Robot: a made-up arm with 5 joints.
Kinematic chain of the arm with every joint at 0, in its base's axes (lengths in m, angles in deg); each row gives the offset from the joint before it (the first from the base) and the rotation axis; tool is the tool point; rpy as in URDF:
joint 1: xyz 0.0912 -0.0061 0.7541 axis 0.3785 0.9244 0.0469
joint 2: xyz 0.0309 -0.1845 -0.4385 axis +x
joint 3: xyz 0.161 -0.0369 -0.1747 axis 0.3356 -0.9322 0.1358
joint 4: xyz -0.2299 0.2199 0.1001 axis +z
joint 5: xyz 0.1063 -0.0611 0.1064 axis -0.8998 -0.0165 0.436
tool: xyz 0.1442 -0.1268 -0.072 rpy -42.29 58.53 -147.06
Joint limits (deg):
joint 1: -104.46..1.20
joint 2: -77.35..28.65
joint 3: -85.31..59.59
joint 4: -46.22..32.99
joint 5: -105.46..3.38
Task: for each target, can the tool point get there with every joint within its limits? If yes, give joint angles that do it. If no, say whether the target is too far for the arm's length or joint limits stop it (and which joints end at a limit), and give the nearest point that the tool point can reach.
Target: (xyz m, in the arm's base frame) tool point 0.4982 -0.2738 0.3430
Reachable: yes | joints -28.80 -22.70 6.27 7.30 -55.70
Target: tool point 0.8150 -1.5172 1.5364
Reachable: no: too far | nearest point 0.5577 -0.5917 1.1763 | short by 1.026 m
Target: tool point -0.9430 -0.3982 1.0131
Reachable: no: joint limits stop it (at a limit: joint 1, joint 2, joint 3, joint 4, joint 5) | nearest point 0.1469 -0.5522 0.9918 | short by 1.101 m
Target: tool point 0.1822 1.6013 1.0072
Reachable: no: too far | nearest point 0.2486 0.1464 0.2773 | short by 1.629 m
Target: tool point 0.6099 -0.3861 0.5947
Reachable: yes | joints -55.48 -36.63 -38.66 -12.49 -82.84
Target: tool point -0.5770 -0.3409 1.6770
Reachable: no: joint limits stop it (at a limit: joint 1, joint 2, joint 3, joint 5) | nearest point 0.3157 -0.3758 1.2877 | short by 0.974 m
